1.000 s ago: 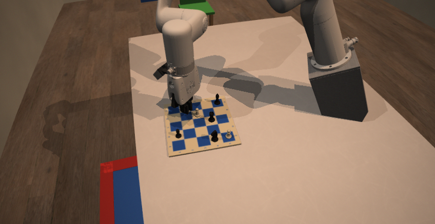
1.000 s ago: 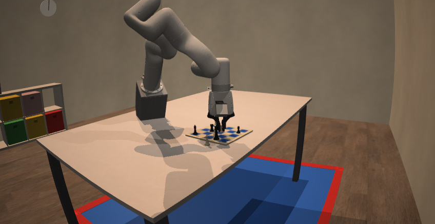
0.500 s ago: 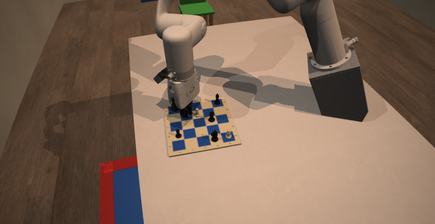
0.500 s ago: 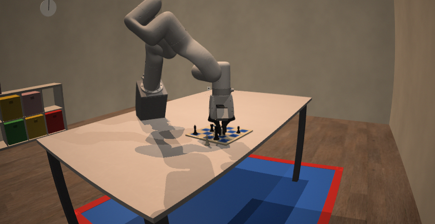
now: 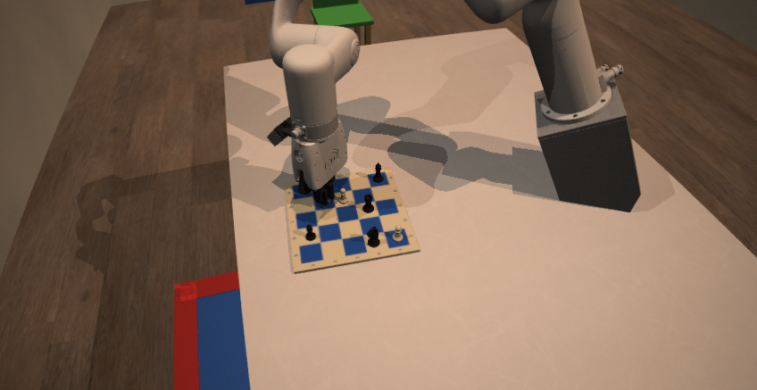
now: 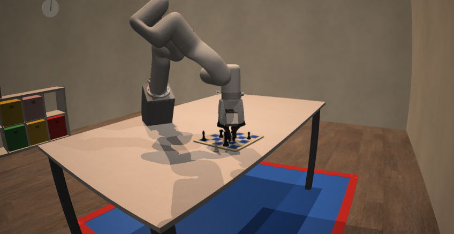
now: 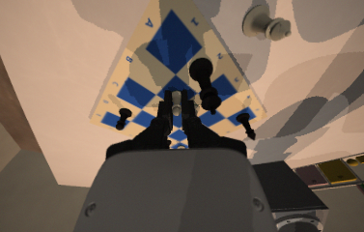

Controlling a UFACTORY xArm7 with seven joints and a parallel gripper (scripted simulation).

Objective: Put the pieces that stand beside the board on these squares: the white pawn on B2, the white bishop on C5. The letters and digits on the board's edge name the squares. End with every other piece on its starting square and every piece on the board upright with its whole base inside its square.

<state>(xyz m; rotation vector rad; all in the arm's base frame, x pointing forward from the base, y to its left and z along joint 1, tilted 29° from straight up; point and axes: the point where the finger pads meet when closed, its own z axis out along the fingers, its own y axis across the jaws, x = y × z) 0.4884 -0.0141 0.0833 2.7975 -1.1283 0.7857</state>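
Right now the tall black piece is 40 mm to the right of my hand. The rest, counted from my hand: white bishop 100 mm to the right, 10 mm below; then black pawn 40 mm ahead, 80 mm to the left, 20 mm below; then chessboard 40 mm behind, 40 mm to the left, 30 mm below.
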